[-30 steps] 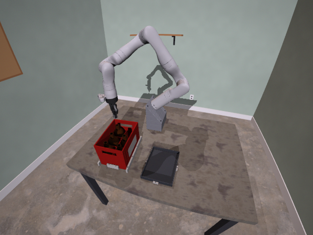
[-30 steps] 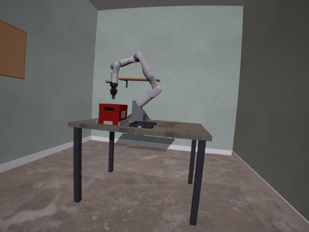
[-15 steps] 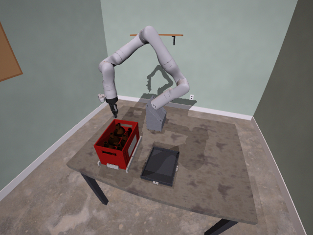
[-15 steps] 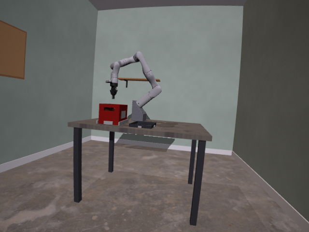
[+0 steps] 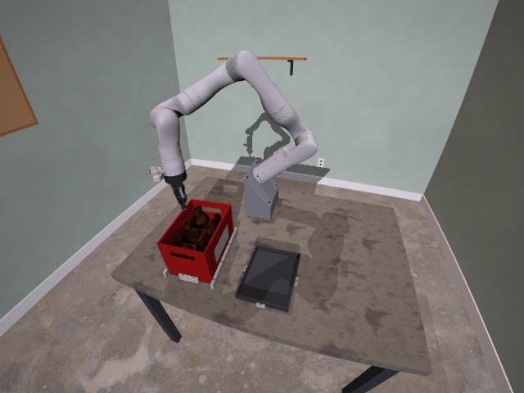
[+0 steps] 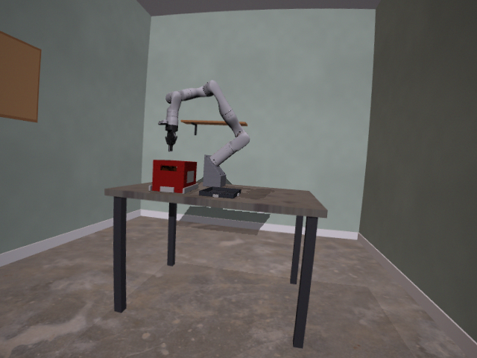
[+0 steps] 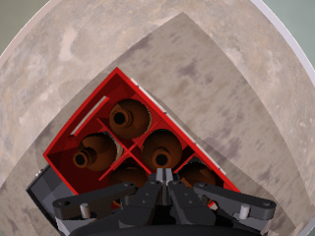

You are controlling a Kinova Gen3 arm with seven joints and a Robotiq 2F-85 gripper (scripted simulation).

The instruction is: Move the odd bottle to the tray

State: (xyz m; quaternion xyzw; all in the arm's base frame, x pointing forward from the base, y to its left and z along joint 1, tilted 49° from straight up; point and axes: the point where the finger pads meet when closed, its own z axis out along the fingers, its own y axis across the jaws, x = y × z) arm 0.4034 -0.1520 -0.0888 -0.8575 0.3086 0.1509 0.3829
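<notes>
My gripper is now 160 mm above the crate and 40 mm to the right of it. Round my hand: dark tray: 340 mm to the left, 240 mm below, 30 mm ahead.
</notes>
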